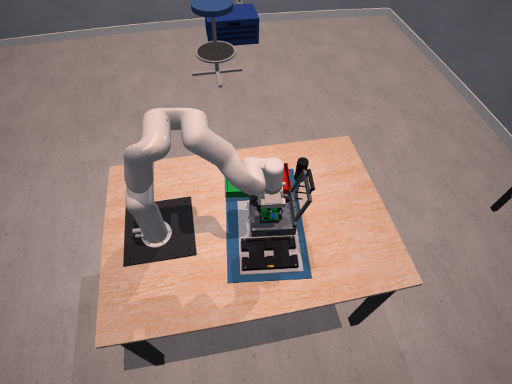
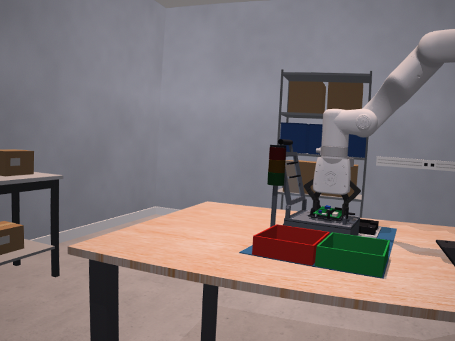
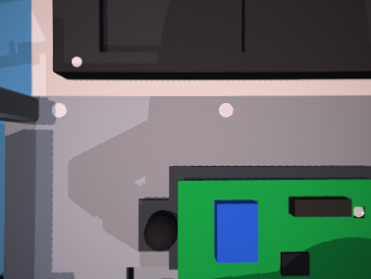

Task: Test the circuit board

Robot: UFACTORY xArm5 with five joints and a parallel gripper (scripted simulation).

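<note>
The green circuit board lies right at my hand. Round my hand: red bin: 200 mm to the left, 70 mm below, 60 mm ahead; then lid: 120 mm ahead, 100 mm above, 10 mm to the right; then green bin: 210 mm to the left, 90 mm behind, 70 mm below.
</note>
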